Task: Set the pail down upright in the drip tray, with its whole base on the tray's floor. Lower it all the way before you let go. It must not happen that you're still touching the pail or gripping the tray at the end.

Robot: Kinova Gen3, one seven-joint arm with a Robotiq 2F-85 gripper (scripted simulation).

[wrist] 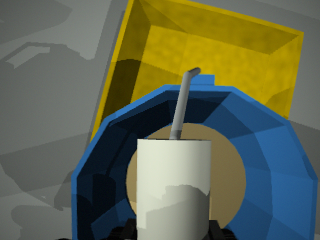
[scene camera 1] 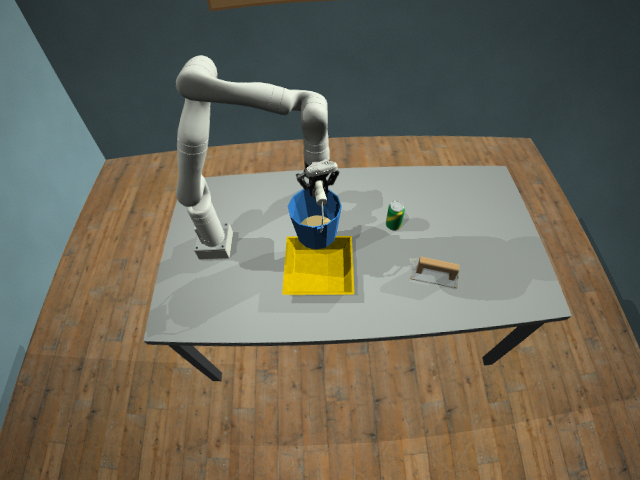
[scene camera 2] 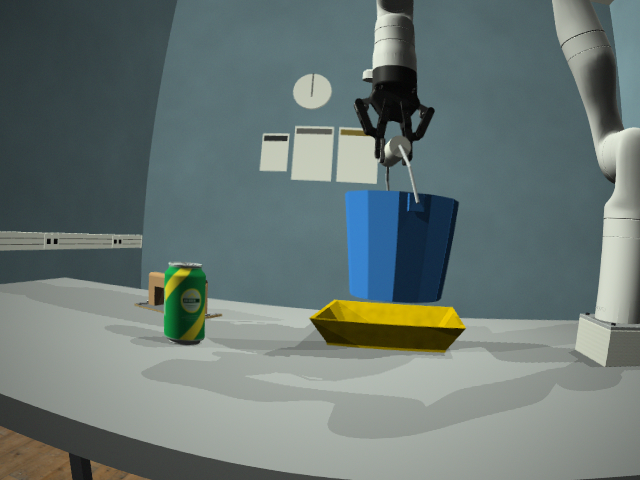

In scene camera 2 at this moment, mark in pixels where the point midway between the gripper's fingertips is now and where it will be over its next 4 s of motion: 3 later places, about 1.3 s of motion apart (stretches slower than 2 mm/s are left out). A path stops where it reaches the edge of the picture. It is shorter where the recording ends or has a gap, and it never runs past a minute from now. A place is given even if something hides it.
My gripper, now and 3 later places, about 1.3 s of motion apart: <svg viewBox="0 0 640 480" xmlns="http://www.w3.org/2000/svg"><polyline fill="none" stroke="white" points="393,163 391,171 391,174 390,190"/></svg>
